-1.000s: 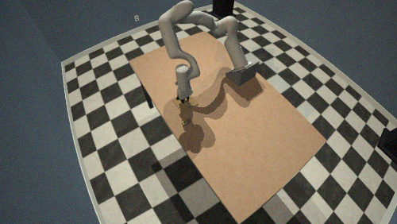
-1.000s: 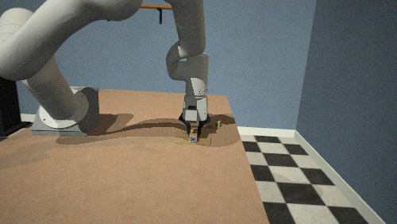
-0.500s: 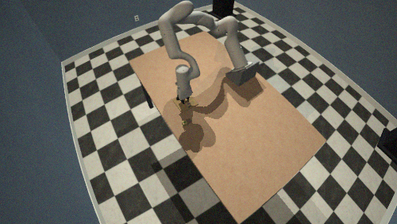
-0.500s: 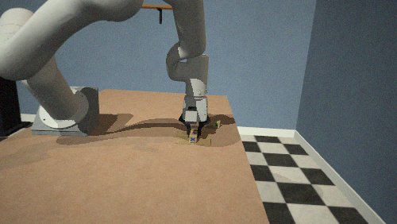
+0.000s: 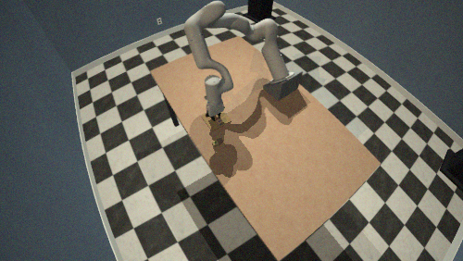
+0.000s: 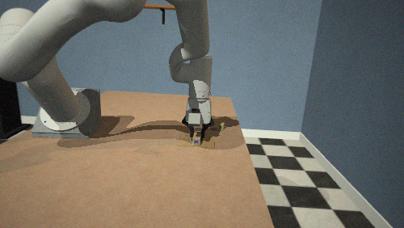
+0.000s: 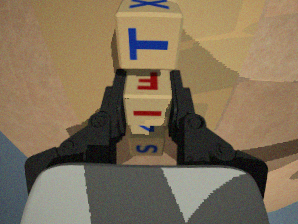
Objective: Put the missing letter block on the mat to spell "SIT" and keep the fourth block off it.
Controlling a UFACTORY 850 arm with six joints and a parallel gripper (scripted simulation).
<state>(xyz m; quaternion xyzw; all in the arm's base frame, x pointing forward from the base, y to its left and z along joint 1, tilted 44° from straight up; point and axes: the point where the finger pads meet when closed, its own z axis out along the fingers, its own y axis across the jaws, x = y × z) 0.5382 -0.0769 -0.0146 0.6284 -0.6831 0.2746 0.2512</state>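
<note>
The tan mat lies 20 mm below my hand.
</note>
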